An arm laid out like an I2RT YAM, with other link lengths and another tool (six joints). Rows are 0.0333 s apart.
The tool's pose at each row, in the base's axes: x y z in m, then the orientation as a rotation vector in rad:
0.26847 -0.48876 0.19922 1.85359 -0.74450 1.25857
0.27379 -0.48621 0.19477 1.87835 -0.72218 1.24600
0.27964 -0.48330 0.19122 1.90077 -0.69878 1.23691
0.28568 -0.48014 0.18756 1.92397 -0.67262 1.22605
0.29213 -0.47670 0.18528 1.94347 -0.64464 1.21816
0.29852 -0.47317 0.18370 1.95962 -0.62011 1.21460
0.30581 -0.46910 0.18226 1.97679 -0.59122 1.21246
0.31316 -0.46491 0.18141 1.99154 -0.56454 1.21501
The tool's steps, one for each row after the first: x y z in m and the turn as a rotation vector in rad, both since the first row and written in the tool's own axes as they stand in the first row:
-0.00247 -0.00681 0.00148 0.01640 -0.01137 -0.01984
-0.00393 -0.01399 0.00273 0.03336 -0.01954 -0.03861
-0.00543 -0.02149 0.00388 0.05086 -0.02806 -0.05984
-0.00552 -0.02911 0.00468 0.06782 -0.03261 -0.08090
-0.00498 -0.03654 0.00523 0.08390 -0.03462 -0.09759
-0.00402 -0.04494 0.00573 0.10271 -0.03511 -0.11619
-0.00249 -0.05330 0.00604 0.12170 -0.03298 -0.13102

